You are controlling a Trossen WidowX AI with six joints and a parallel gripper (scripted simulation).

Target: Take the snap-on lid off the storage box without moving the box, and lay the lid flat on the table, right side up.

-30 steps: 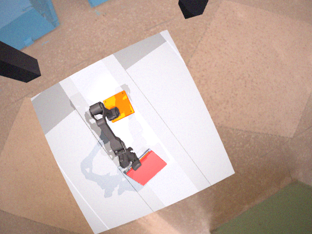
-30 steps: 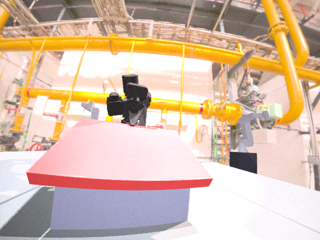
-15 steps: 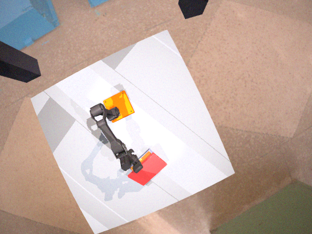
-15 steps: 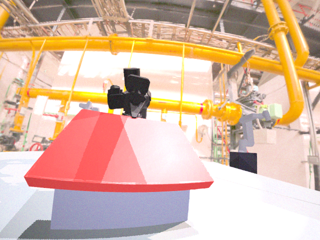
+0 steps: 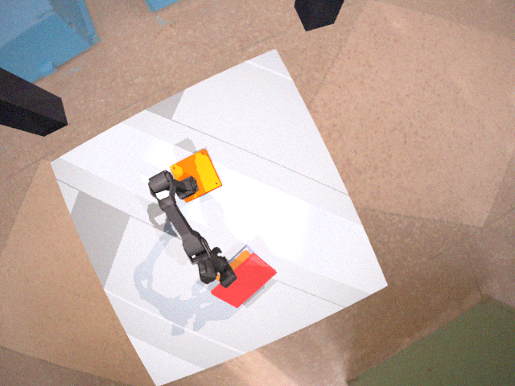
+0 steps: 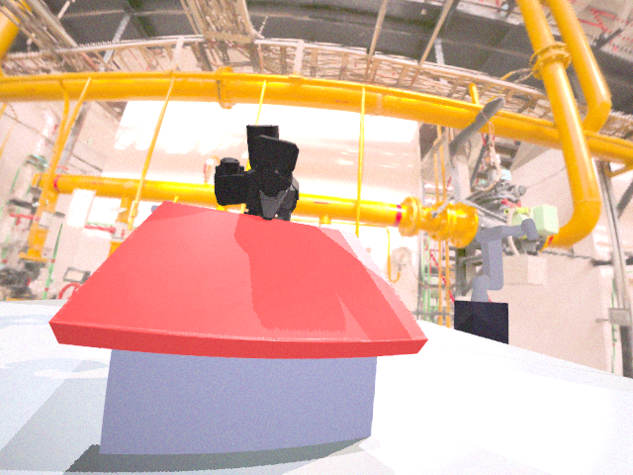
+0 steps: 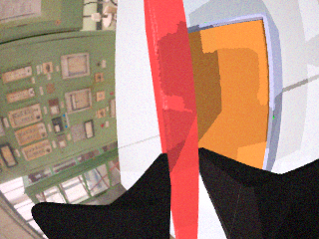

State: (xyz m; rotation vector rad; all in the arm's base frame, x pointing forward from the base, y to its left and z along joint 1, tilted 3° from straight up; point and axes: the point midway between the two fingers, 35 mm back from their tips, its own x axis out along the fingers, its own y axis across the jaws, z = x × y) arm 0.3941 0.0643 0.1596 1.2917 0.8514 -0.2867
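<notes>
My gripper tip is now 6 cm short of the lid, 5 cm above it and 3 cm to the right of it. The rest, counted from my gripper tip: storage box 15 cm below, 3 cm ahead, 1 cm to the left.
</notes>
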